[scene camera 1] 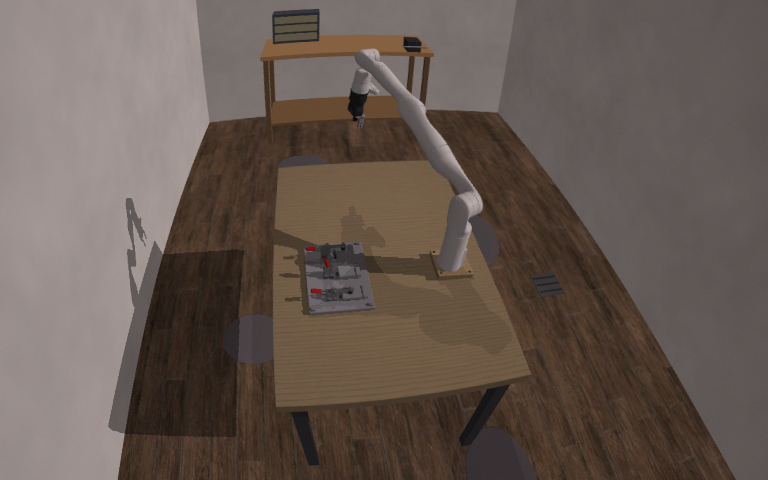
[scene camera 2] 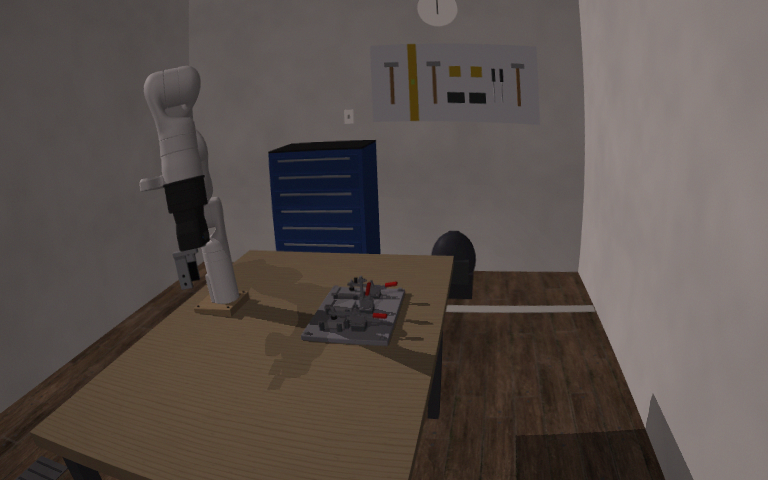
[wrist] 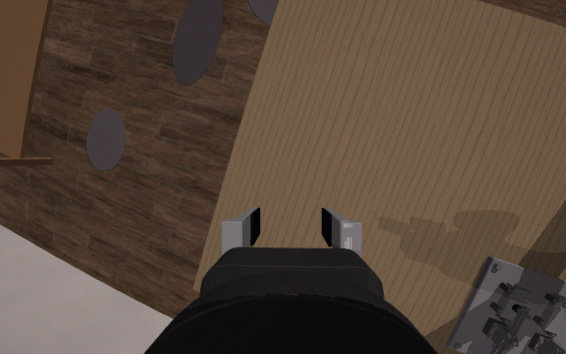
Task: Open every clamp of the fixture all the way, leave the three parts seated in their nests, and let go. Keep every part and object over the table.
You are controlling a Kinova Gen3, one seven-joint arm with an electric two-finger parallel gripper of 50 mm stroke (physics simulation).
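Note:
The fixture is a grey plate on the table, with three dark clamps in a row. In scene camera 1, the far clamp's red handle and the near clamp's red handle lie low, pointing to the left table edge. The middle clamp's red handle stands raised. The three parts are too small and dark to tell from the clamps, so their seating cannot be judged. My gripper is open and empty, high up and well away from the fixture.
The wooden table carries the arm's base plate to the right of the fixture in scene camera 1. A wooden shelf bench stands behind the table; a blue drawer cabinet shows in scene camera 2.

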